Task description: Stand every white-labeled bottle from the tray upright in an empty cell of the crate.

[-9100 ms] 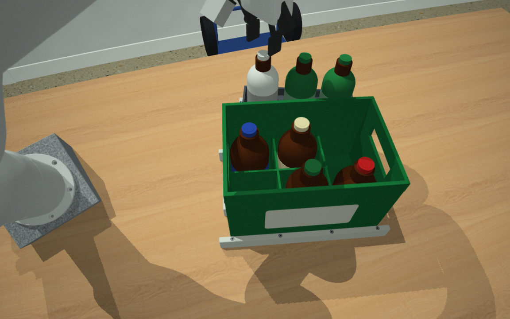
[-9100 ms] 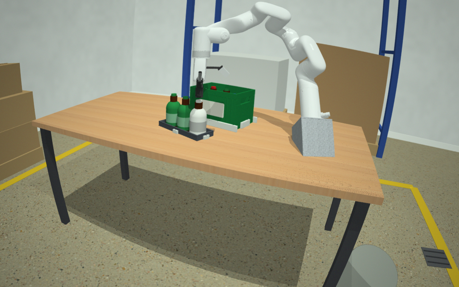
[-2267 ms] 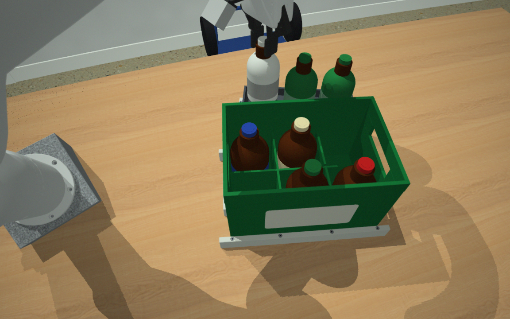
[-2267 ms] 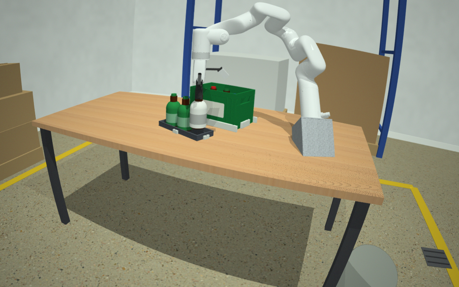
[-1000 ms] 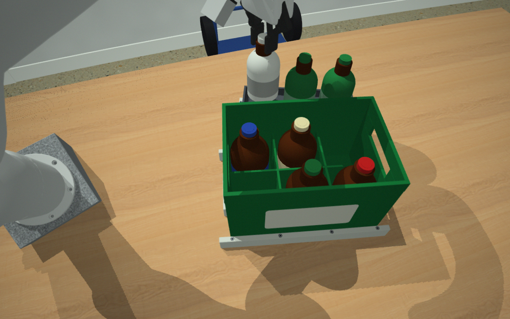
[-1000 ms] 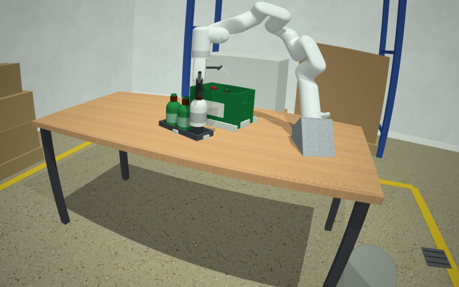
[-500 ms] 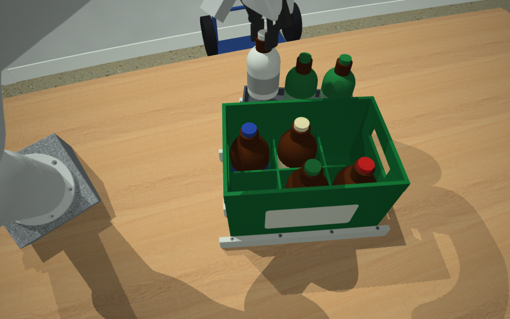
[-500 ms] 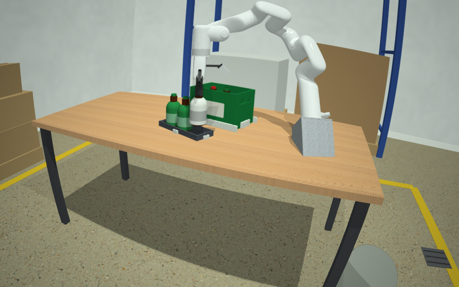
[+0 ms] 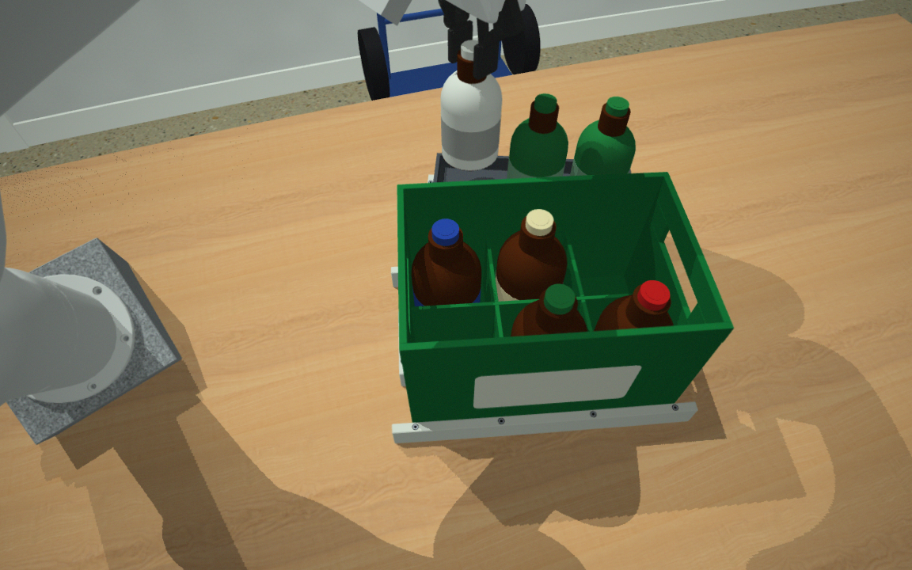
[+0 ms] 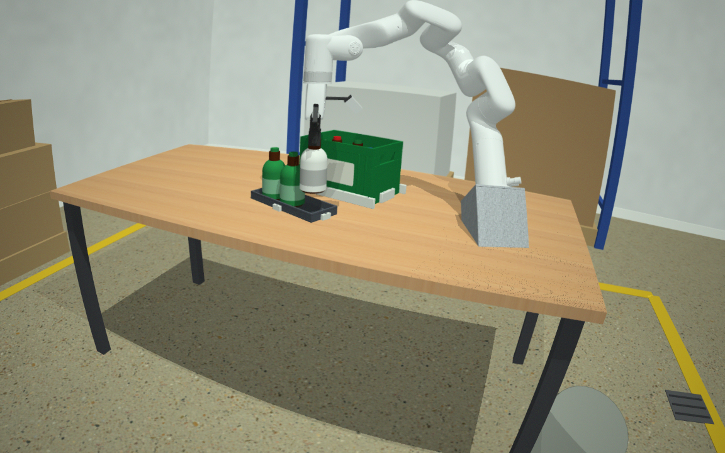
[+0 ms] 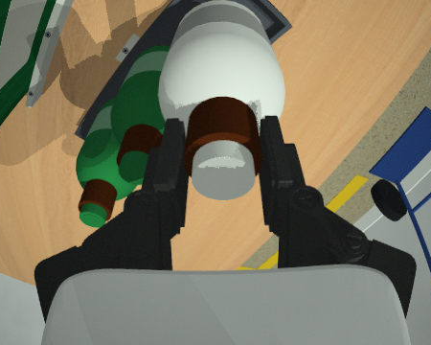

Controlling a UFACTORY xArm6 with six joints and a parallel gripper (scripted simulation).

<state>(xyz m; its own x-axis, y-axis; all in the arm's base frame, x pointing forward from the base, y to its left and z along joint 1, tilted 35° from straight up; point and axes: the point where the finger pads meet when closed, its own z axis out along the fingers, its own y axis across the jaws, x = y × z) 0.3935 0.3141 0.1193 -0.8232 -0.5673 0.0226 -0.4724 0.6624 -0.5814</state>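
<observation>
Right now my hand is 7 cm above the white-labeled bottle. Also, from my hand: green bottle: 8 cm ahead, 3 cm to the right, 13 cm below; brown bottle: 7 cm behind, 20 cm to the right, 13 cm below; dark tray: 8 cm ahead, 2 cm to the right, 21 cm below.
</observation>
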